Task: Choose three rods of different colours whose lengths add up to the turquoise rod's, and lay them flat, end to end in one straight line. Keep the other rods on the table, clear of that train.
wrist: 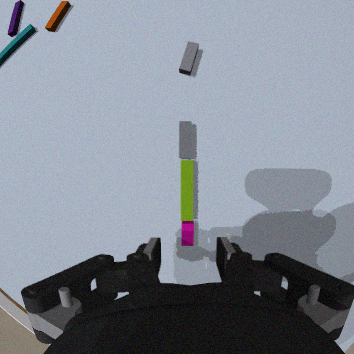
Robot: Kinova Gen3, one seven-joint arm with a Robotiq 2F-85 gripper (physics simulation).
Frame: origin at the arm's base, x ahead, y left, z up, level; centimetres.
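Seen in the pictures: gripper, fingertip midpoint: [188, 249].
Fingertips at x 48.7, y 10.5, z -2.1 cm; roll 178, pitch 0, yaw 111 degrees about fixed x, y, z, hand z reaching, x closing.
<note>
Pixels of each thing's top centre, then the offset from my fingertips to it. "spot": a spot on its surface instead.
- lime green rod at its top centre: [186, 190] dx -3.8, dy -1.5, dz -2.7 cm
- magenta rod at its top centre: [187, 234] dx -0.3, dy -0.2, dz -2.7 cm
- turquoise rod at a spot on its surface: [17, 44] spot: dx -12.8, dy -26.2, dz -3.2 cm
- second grey rod at its top centre: [188, 55] dx -14.9, dy -5.3, dz -2.7 cm
- purple rod at its top centre: [13, 15] dx -16.9, dy -30.1, dz -2.7 cm
- orange rod at its top centre: [55, 13] dx -17.1, dy -21.8, dz -2.7 cm
A grey rod [187, 139], a lime green rod [187, 190] and a magenta rod [187, 233] lie flat in one straight line down the middle of the view. The magenta rod meets the green rod's near end; a very thin gap shows between the green and grey rods. My gripper [188, 249] is partly open, its fingers apart on either side of the line near the magenta rod's near end, touching no rod. The turquoise rod [17, 44] lies at the upper left, cut off by the view's edge.
A second grey rod [189, 58] lies slightly tilted beyond the line, apart from it. A purple rod [16, 18] and an orange rod [58, 16] lie at the upper left near the turquoise one. The table's edge [17, 310] shows at the lower left. Gripper shadows fall at the right.
</note>
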